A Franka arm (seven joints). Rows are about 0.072 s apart.
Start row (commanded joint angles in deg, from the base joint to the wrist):
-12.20 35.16 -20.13 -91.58 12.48 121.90 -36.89
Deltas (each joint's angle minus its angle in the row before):
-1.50 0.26 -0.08 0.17 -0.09 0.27 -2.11
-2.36 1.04 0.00 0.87 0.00 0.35 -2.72
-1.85 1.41 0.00 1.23 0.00 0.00 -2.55
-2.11 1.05 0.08 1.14 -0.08 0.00 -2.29
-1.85 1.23 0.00 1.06 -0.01 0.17 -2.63
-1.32 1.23 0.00 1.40 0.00 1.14 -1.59
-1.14 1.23 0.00 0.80 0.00 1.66 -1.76
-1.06 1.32 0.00 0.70 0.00 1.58 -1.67
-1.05 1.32 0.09 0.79 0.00 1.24 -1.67
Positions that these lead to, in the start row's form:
-13.70 35.42 -20.21 -91.41 12.39 122.17 -39.00
-16.06 36.46 -20.21 -90.54 12.39 122.52 -41.72
-17.91 37.87 -20.21 -89.31 12.39 122.52 -44.27
-20.02 38.92 -20.13 -88.17 12.31 122.52 -46.56
-21.87 40.15 -20.13 -87.11 12.30 122.69 -49.19
-23.19 41.38 -20.13 -85.71 12.30 123.83 -50.78
-24.33 42.61 -20.13 -84.91 12.30 125.49 -52.54
-25.39 43.93 -20.13 -84.21 12.30 127.07 -54.21
-26.44 45.25 -20.04 -83.42 12.30 128.31 -55.88

